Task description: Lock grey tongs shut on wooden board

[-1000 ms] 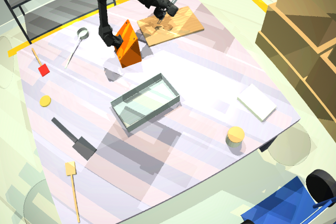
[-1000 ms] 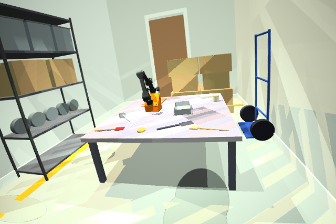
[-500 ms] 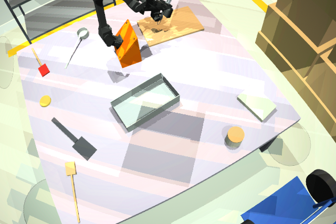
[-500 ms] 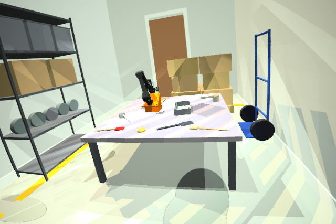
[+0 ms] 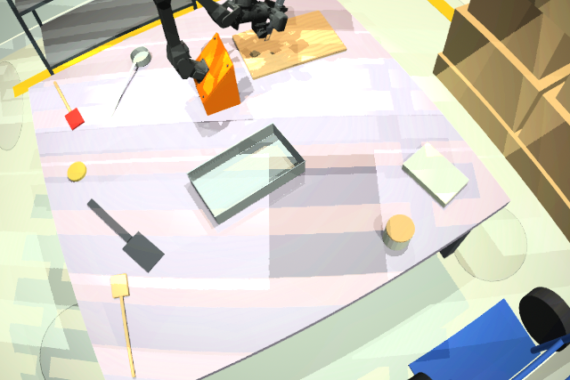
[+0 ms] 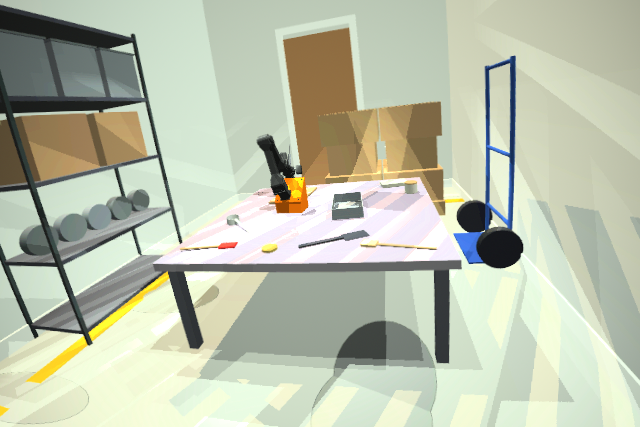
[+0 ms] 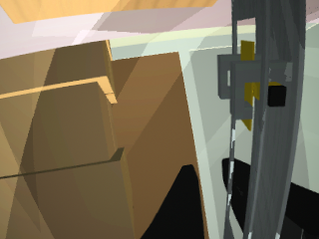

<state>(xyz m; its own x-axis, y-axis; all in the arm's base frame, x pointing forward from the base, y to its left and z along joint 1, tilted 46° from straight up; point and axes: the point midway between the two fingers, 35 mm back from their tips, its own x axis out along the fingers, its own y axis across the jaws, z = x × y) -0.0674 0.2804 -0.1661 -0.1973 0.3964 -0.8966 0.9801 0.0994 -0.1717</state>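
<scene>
Now: the yellow mark 10 mm ahead of my gripper tip, 50 mm to the right of it and 30 mm below it. Also, from my gripper tip: white block (710 mm ahead, 160 mm to the left, 160 mm below); then grey roasting tin (450 mm ahead, 350 mm to the right, 150 mm below); then wooden board (170 mm below).
</scene>
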